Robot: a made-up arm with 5 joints. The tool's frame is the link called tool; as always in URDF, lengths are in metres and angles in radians. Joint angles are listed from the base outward. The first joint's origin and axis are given. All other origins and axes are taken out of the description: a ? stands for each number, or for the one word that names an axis. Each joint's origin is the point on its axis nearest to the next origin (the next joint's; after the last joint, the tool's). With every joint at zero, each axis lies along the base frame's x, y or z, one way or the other. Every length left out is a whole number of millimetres.
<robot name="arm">
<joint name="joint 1" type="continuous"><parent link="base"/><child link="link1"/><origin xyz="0 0.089 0.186"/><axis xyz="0 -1 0"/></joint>
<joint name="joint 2" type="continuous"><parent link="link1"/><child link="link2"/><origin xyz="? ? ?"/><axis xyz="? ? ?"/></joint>
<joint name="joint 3" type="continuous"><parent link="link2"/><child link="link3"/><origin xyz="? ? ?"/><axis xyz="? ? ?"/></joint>
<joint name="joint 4" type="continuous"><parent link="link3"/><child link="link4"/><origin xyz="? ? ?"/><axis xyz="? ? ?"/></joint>
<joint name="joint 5" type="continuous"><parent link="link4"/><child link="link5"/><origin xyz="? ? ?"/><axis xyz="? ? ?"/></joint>
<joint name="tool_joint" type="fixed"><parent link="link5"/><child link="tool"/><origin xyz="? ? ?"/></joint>
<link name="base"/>
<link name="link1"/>
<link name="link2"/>
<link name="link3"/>
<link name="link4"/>
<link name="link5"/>
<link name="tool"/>
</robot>
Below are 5 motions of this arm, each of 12 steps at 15 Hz.
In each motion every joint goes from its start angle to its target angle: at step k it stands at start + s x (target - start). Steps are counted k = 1, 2, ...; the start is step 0. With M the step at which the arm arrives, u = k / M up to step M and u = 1 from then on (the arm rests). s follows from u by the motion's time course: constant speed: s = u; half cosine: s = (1 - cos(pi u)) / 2; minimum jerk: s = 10 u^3 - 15 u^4 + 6 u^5.
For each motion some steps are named. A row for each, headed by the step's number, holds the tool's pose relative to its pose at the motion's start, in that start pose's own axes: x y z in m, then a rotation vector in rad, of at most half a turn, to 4 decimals.
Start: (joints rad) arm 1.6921 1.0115 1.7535 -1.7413 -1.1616
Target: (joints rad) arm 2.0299 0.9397 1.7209 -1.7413 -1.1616
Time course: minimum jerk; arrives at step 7
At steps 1, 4, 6, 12:
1: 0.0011 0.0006 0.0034 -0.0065 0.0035 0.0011
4: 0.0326 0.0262 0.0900 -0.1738 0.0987 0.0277
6: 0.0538 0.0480 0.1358 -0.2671 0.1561 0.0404
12: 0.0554 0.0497 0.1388 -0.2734 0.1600 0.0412

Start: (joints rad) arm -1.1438 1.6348 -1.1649 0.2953 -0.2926
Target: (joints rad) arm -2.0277 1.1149 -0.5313 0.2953 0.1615
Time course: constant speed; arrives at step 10
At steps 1, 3, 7, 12:
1: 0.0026 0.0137 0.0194 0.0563 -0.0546 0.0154
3: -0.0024 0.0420 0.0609 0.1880 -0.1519 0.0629
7: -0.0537 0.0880 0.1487 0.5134 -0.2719 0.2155
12: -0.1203 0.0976 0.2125 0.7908 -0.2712 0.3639

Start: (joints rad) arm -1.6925 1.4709 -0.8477 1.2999 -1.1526
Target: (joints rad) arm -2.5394 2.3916 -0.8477 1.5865 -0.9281
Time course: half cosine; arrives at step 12
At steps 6, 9, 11, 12:
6: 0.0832 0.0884 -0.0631 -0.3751 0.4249 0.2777
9: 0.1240 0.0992 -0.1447 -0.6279 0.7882 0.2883
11: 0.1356 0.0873 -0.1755 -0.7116 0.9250 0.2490
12: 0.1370 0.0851 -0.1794 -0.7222 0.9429 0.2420

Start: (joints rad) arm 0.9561 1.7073 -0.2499 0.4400 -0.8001
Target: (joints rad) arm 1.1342 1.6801 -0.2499 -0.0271 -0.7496
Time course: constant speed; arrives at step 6
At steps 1, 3, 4, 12:
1: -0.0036 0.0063 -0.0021 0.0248 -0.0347 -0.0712
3: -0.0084 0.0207 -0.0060 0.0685 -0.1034 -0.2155
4: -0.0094 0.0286 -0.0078 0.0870 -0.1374 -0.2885
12: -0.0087 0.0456 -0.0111 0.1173 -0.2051 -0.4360

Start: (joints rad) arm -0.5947 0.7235 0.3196 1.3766 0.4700
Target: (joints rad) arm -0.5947 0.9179 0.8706 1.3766 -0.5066
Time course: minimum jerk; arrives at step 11
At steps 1, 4, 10, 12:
1: 0.0005 -0.0008 0.0000 -0.0031 -0.0012 -0.0015
4: 0.0187 -0.0347 0.0001 -0.1207 -0.0424 -0.0619
10: 0.0547 -0.1480 -0.0026 -0.4595 -0.1051 -0.2655
12: 0.0549 -0.1490 -0.0027 -0.4625 -0.1053 -0.2674

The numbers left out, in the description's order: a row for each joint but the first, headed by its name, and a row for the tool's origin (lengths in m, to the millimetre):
joint 2: xyz 0.062 0 0.1, axis -1 0 0
joint 3: xyz 0 0.248 -0.339, axis 0 0 -1
joint 4: xyz -0.047 0 0, axis 0 1 0
joint 5: xyz -0.116 0 0.216, axis 1 0 0
tool: xyz 0 0.112 -0.063

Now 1 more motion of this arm.
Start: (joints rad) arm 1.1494 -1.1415 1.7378 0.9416 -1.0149
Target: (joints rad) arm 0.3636 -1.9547 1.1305 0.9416 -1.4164
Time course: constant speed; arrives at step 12
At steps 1, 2, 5, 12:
1: -0.0211 0.0047 0.0108 -0.0458 0.0615 0.0372
2: -0.0414 0.0090 0.0249 -0.0857 0.1186 0.0806
5: -0.0940 0.0166 0.0848 -0.1685 0.2564 0.2409
12: -0.1355 -0.0116 0.2820 -0.1479 0.3209 0.6746

